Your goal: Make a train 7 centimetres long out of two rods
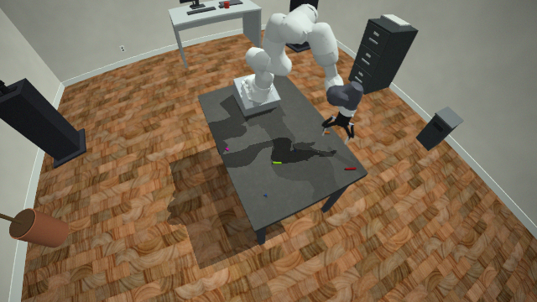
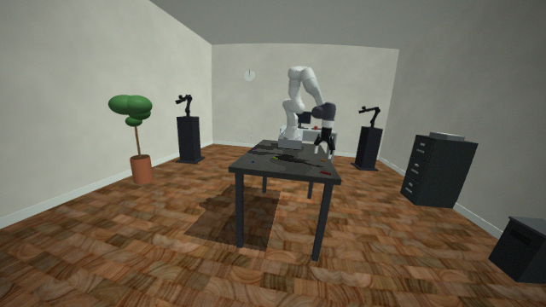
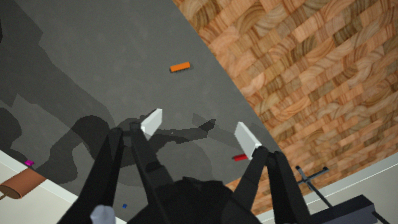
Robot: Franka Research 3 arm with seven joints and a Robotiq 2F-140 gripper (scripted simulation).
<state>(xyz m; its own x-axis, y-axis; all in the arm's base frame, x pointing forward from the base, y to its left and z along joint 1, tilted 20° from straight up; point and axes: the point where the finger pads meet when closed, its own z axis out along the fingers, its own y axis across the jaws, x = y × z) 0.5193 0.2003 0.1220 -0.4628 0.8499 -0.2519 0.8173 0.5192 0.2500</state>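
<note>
Right now my hand is 340 mm past the magenta rod, 560 mm to the left of it and 80 mm above it. The rest, counted from my hand: orange rod (90 mm behind, 50 mm to the left, 80 mm below); then lime rod (90 mm behind, 370 mm to the right, 80 mm below); then red rod (200 mm ahead, 20 mm to the right, 80 mm below).
</note>
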